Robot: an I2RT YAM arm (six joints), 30 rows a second.
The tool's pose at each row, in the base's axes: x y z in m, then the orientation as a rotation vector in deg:
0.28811 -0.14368 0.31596 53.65 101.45 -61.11
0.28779 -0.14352 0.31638 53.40 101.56 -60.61
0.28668 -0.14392 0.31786 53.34 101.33 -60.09
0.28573 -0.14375 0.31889 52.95 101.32 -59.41
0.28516 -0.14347 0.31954 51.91 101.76 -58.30
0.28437 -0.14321 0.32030 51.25 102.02 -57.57
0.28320 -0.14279 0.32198 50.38 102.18 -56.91
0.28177 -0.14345 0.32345 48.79 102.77 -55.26
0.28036 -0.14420 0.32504 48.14 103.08 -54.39
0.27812 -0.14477 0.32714 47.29 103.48 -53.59
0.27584 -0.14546 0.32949 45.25 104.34 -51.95
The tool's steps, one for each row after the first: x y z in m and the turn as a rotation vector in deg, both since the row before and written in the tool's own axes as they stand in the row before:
-0.00024 -0.00035 -0.00035 -0.47 -0.03 0.07
-0.00102 -0.00155 -0.00037 -0.36 -0.17 0.35
-0.00058 -0.00106 -0.00072 -0.65 -0.18 0.16
-0.00035 -0.00057 -0.00061 -1.30 -0.16 -0.16
-0.00038 -0.00079 -0.00071 -0.84 -0.11 -0.08
-0.00107 -0.00129 -0.00125 -0.88 -0.30 -0.17
-0.00095 -0.00190 -0.00034 -1.94 -0.28 -0.25
-0.00107 -0.00195 -0.00035 -0.94 -0.04 -0.05
-0.00122 -0.00269 -0.00101 -0.99 -0.07 -0.23
-0.00144 -0.00283 -0.00105 -2.17 -0.24 -0.65

